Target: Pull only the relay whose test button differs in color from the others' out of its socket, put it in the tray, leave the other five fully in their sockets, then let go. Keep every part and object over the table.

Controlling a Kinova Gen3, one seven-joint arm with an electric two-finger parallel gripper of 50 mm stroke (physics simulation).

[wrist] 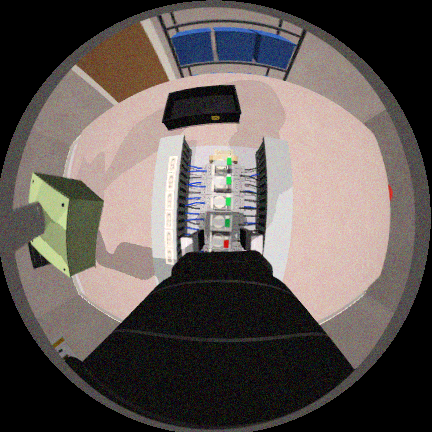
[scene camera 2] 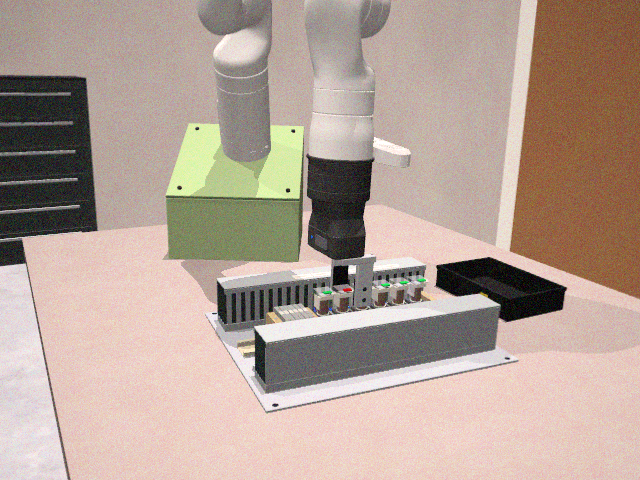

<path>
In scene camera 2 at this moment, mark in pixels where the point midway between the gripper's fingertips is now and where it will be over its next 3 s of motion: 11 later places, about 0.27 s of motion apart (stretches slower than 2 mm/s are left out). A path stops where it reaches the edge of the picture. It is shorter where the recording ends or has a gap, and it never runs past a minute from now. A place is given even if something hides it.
The gripper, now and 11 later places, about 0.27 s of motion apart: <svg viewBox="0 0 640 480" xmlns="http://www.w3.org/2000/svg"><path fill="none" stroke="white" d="M349 297L350 304L349 306L351 308L349 310L347 309L347 305L348 302L345 296L345 287L345 274L346 260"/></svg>
</path>
